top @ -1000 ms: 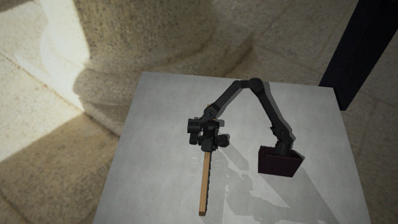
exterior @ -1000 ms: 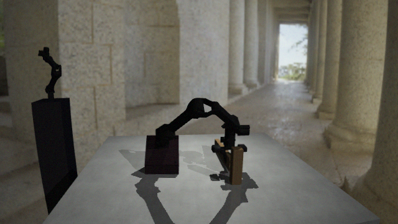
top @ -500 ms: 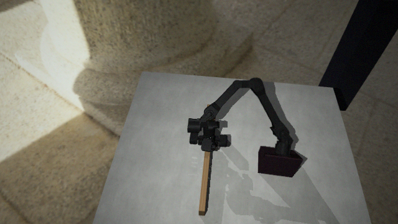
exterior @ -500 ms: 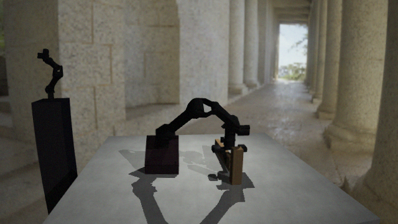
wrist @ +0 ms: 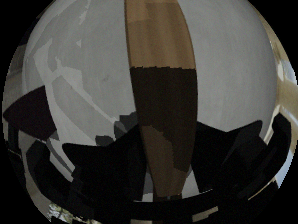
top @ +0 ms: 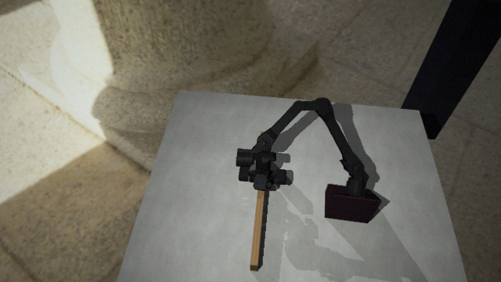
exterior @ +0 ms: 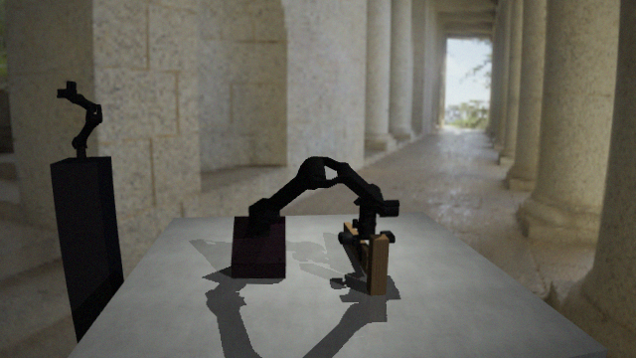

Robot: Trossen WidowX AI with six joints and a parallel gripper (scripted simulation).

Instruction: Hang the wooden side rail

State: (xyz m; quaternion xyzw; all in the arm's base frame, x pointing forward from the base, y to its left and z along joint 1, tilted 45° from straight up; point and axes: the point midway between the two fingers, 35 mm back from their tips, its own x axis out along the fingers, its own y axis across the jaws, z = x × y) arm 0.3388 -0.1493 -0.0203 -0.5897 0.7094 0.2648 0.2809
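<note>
My gripper tip is now 10 mm past the wooden headboard post, 150 mm to the left of it and 40 mm below it.
</note>
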